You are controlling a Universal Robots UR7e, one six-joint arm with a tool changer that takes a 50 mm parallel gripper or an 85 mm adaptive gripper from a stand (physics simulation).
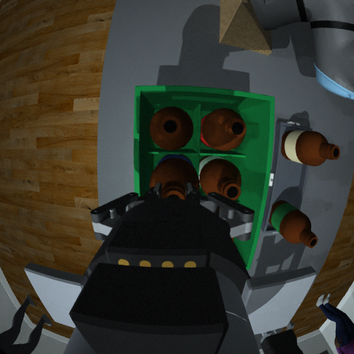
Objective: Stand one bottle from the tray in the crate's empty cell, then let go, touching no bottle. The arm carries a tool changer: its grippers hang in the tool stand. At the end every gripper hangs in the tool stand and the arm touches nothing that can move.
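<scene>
My gripper [175,192] is shut on the neck of a brown bottle with a blue label [174,175]. This bottle is over the left middle cell of the green crate [266,130]; its base is hidden, so how deep it is cannot be told. Brown bottles stand in the crate's far left cell [171,135], its far right cell (red label) [220,131] and the cell right of the held bottle (white label) [217,175]. The near cells are mostly hidden behind the gripper. The grey tray [292,181] holds a cream-labelled bottle [307,147] and a green-labelled bottle [295,225].
A tan block [242,32] stands beyond the crate. The arm's grey links [332,47] are at the top right. The tray is close to the crate's right wall. Part of a dark object [282,342] shows at the bottom right. Wooden floor [50,125] lies left of the grey table.
</scene>
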